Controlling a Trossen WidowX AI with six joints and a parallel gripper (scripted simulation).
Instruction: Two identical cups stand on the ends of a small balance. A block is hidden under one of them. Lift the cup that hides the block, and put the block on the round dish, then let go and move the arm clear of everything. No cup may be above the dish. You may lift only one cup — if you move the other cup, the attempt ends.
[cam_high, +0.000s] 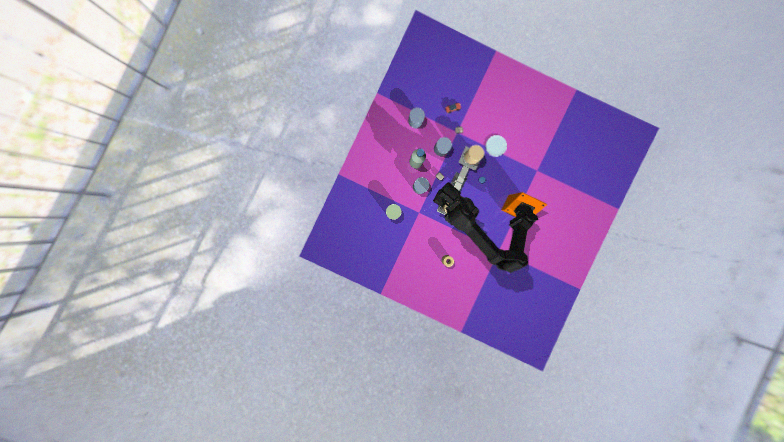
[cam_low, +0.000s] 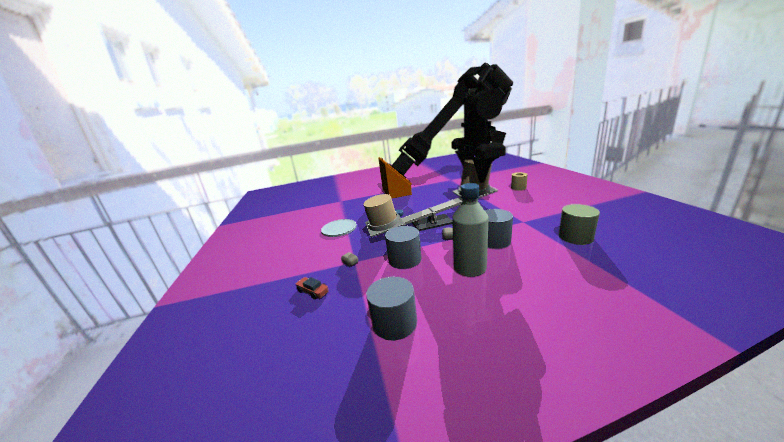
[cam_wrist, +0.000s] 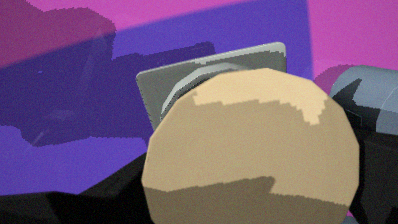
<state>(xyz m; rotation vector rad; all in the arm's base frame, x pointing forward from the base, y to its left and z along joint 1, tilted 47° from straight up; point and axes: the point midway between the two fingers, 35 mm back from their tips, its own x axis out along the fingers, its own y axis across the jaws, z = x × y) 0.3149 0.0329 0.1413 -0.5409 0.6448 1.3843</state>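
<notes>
Now: the teal block 2 cm below my gripper tip. The rest, counted from my gripper tip: tan ring: 11 cm behind, 23 cm to the left, 8 cm below; then green cylinder: 22 cm ahead, 14 cm to the left, 6 cm below; then grey-green bottle: 22 cm ahead, 15 cm to the right, 1 cm above.
</notes>
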